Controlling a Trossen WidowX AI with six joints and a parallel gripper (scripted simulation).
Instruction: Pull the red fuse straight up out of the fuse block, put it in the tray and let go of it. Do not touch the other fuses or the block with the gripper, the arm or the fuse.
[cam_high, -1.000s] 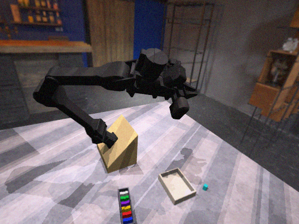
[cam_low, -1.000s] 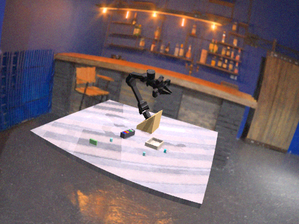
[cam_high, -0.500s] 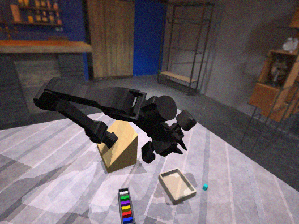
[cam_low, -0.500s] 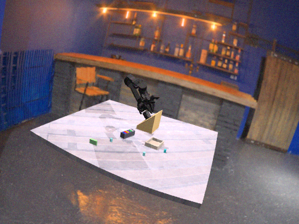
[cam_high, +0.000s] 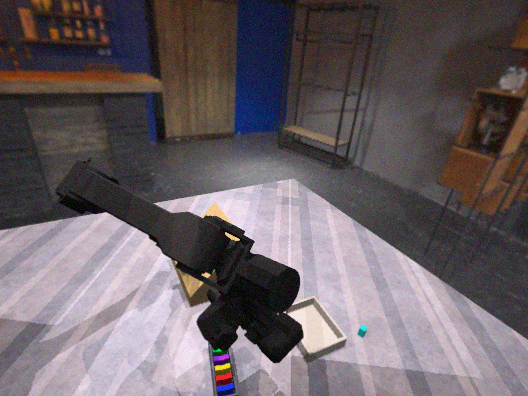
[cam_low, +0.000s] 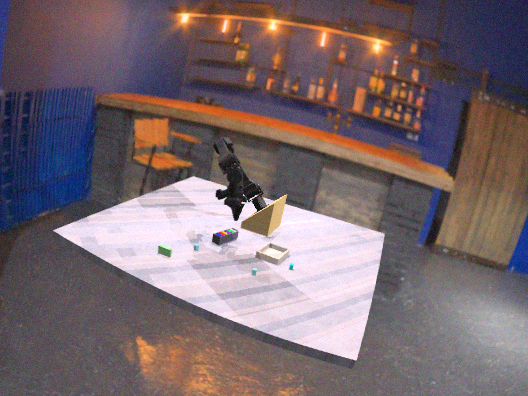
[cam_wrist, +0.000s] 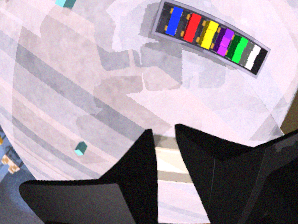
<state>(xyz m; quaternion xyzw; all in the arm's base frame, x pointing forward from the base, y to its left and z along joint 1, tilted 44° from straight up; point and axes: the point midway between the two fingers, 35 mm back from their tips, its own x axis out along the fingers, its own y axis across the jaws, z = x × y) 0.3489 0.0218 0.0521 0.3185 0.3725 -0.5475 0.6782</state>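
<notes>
My gripper tip is 10 cm above the red fuse, 6 cm to the left of it and 3 cm past it. Also, from my gripper tip: green block (26 cm ahead, 19 cm to the right, 11 cm below); beige tray (17 cm to the left, 12 cm below, 4 cm behind); small cyan cube (27 cm to the left, 11 cm below, 3 cm ahead).
</notes>
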